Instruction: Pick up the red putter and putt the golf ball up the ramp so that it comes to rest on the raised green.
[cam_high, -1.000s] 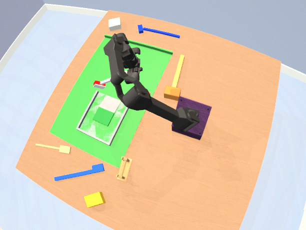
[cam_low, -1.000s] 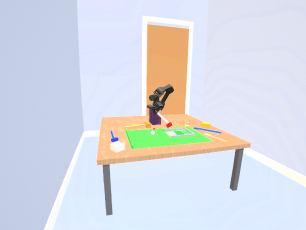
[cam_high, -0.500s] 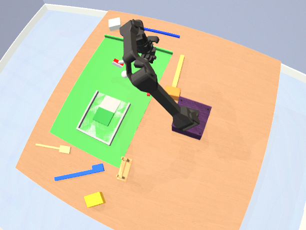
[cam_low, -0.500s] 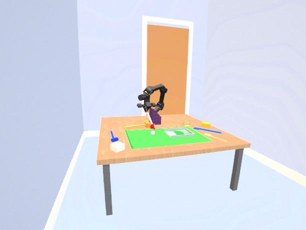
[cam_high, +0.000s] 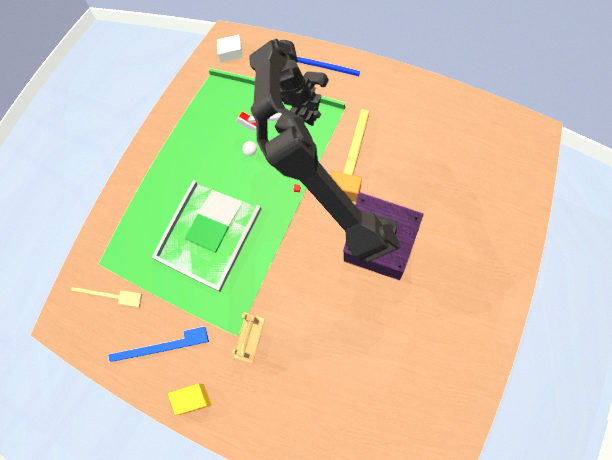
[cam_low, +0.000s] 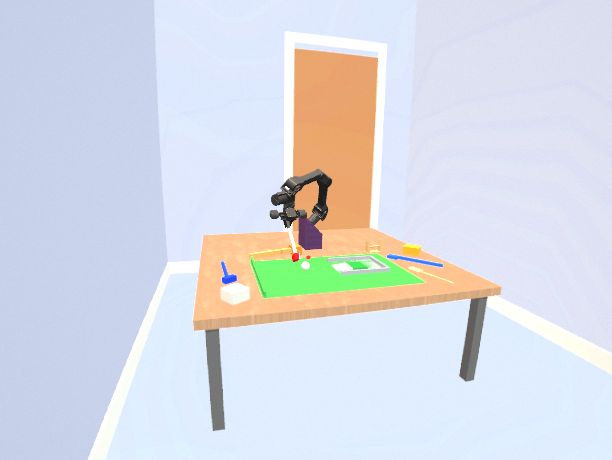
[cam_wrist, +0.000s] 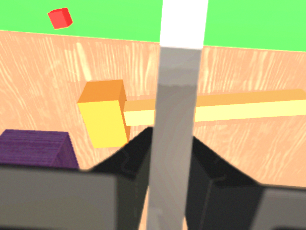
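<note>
My gripper tip is 110 mm short of the red putter, 10 mm to the left of it and 30 mm above it. Round my gripper tip: white golf ball 190 mm ahead, 30 mm to the left, 150 mm below; then small red cube 20 mm ahead, 110 mm to the left, 160 mm below; then green mat 240 mm ahead, 150 mm to the left, 170 mm below.
</note>
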